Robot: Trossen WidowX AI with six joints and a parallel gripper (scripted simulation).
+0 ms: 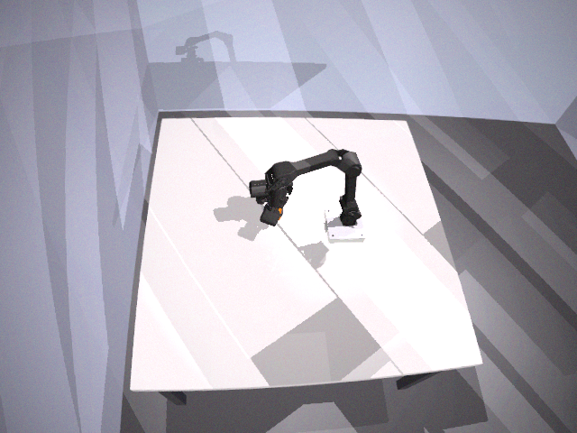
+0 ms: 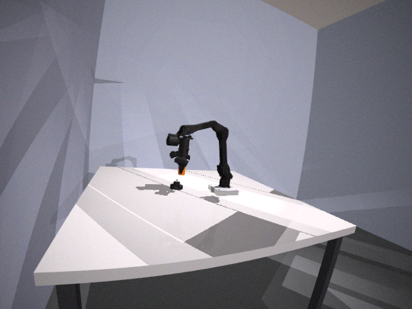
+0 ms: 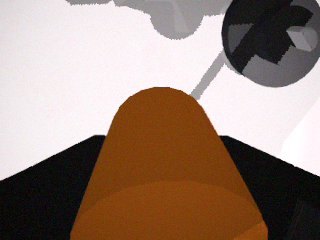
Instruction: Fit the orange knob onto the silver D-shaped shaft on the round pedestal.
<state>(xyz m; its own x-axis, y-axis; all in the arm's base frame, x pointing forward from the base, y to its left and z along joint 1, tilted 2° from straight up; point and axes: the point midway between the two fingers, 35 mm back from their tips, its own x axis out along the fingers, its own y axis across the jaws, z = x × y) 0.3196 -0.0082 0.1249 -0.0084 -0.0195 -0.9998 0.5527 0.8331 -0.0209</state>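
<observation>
The pedestal is 20 mm behind my gripper tip, 100 mm to the right of it and 90 mm below it. Round my gripper tip: orange knob: 30 mm above.
</observation>
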